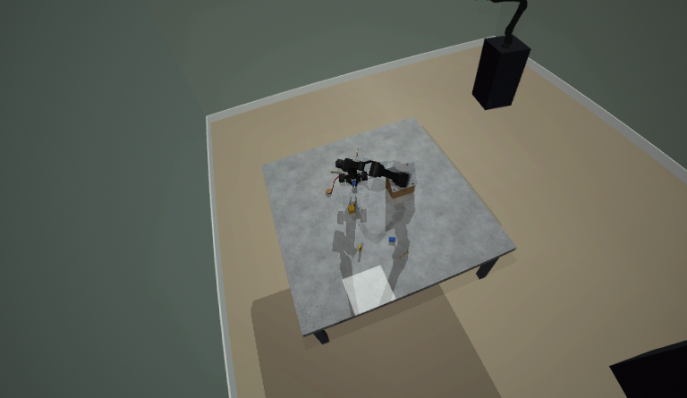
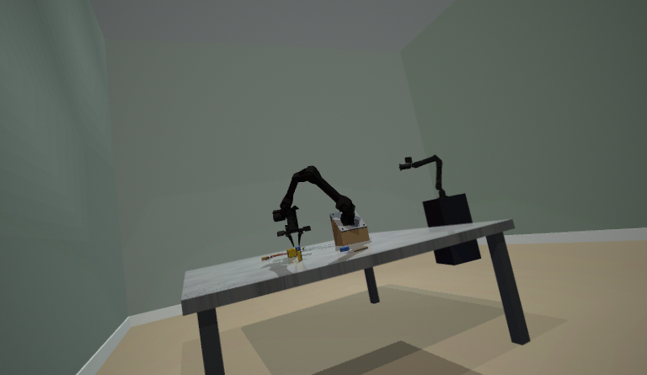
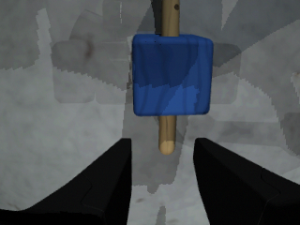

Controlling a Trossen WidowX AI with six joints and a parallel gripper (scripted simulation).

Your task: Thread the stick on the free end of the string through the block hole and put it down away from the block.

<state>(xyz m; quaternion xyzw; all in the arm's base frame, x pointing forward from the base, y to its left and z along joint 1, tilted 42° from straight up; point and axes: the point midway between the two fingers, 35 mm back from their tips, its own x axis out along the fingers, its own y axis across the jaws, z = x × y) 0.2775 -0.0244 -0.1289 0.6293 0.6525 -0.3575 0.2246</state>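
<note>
Now: gripper tip 30 mm to the left of the blue cube, 20 mm above it and 10 mm past it. From my gripper tip the other things lie so: thin wooden stick (40 mm to the right, 20 mm below, 10 mm behind); round wooden button (180 mm ahead, 30 mm below, 10 mm to the right).
</note>
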